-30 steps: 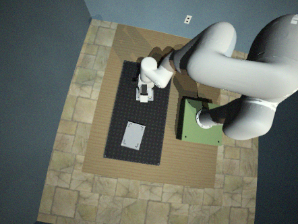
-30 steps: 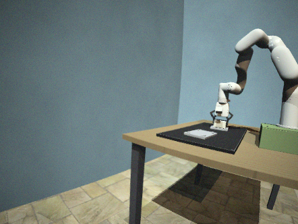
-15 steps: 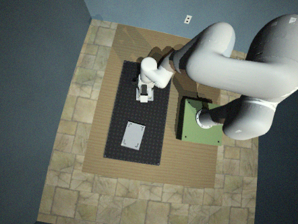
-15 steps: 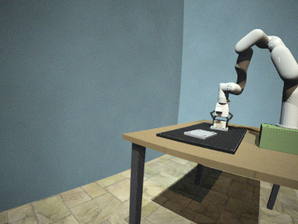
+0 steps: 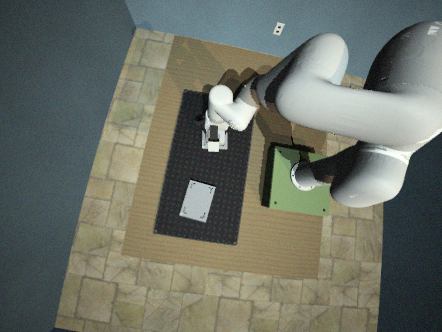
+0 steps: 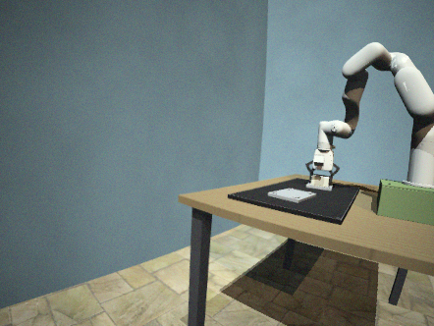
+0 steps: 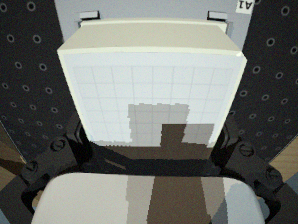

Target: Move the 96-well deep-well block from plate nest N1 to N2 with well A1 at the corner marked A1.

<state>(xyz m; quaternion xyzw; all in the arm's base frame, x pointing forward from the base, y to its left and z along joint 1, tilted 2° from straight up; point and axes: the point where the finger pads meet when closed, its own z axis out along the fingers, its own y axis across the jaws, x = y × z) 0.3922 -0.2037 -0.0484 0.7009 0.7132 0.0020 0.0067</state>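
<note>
Now: hand right at the 96-well deep-well block.
</note>
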